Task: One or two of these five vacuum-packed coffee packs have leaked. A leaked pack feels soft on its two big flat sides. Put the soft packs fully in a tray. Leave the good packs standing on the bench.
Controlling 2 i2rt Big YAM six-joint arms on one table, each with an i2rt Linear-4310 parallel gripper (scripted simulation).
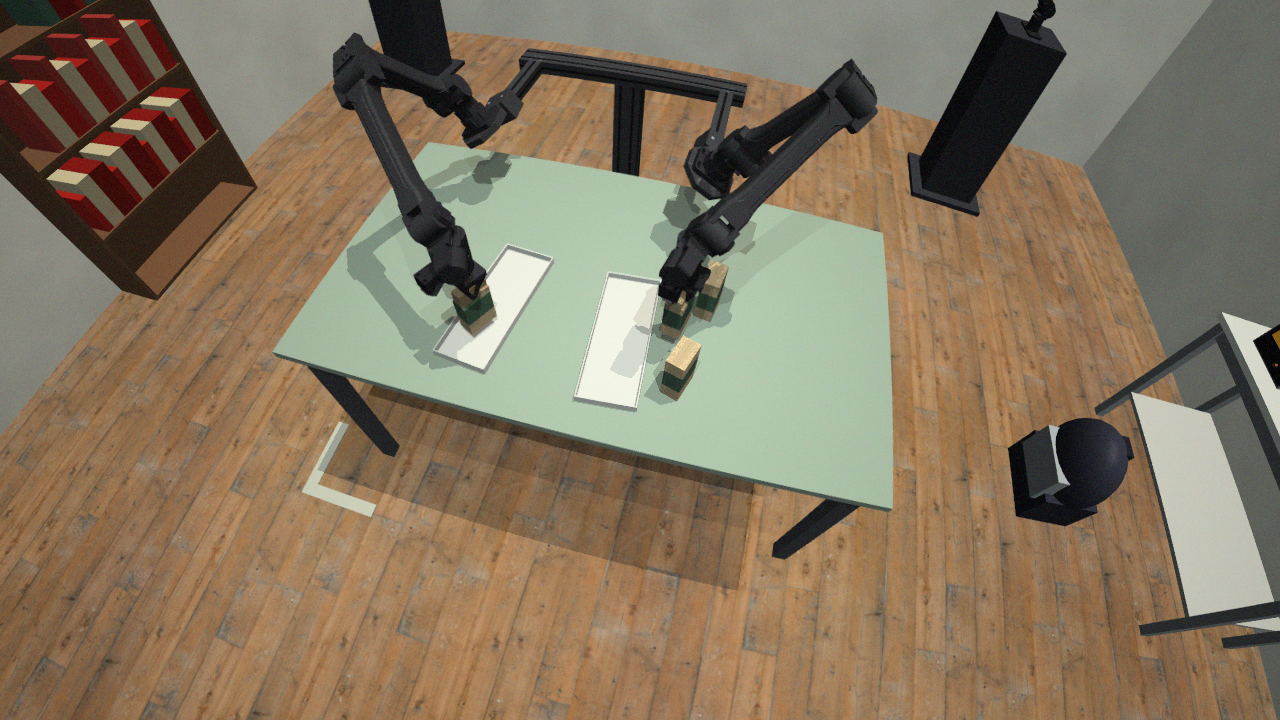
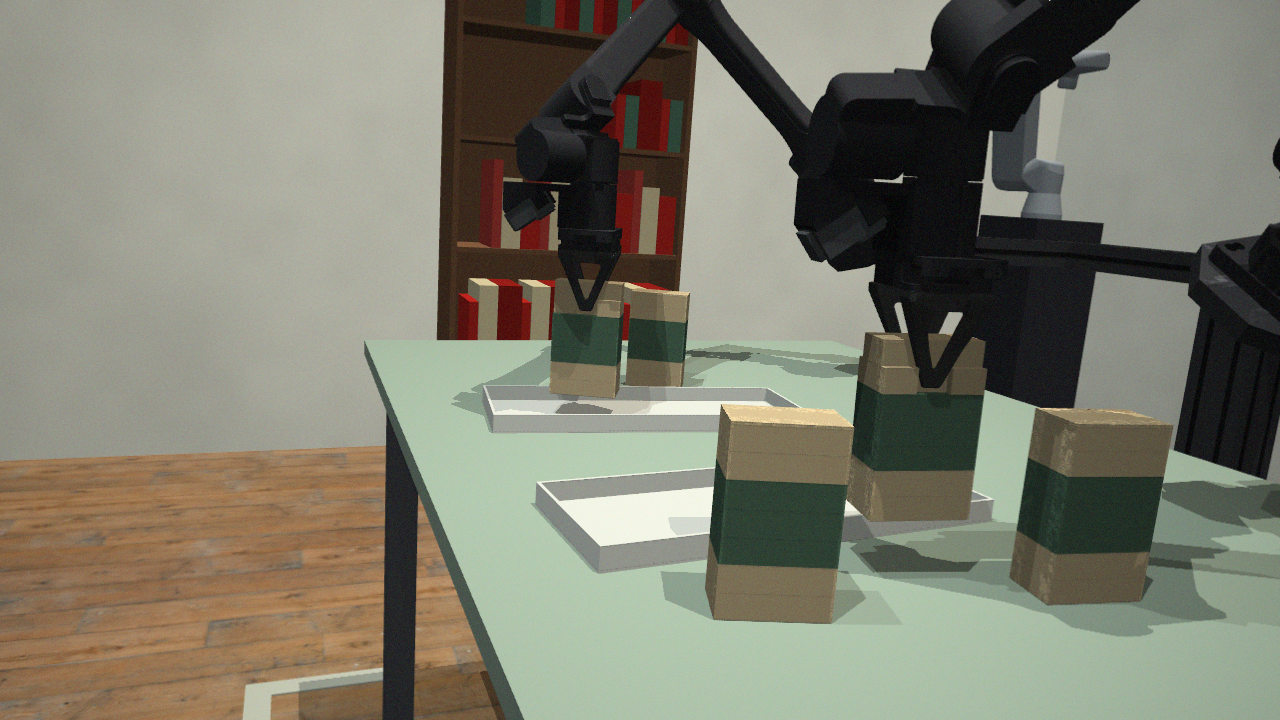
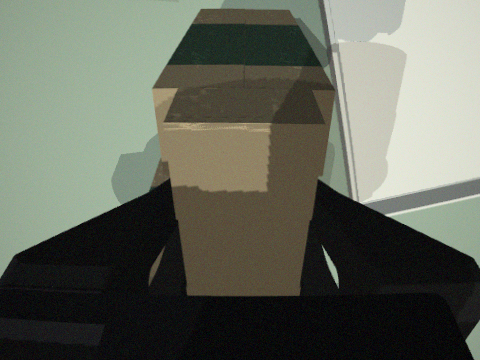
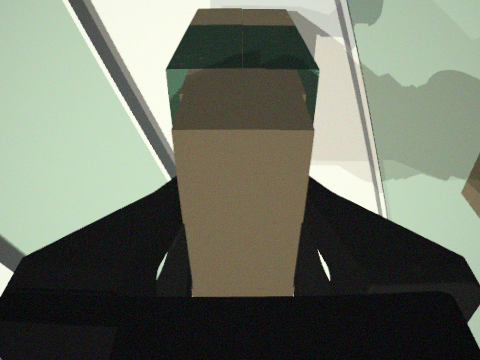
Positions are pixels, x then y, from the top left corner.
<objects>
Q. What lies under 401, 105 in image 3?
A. A white tray.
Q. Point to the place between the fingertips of my right gripper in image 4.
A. At 242, 180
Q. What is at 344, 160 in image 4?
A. A white tray.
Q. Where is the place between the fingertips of my right gripper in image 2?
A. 587, 309
</objects>
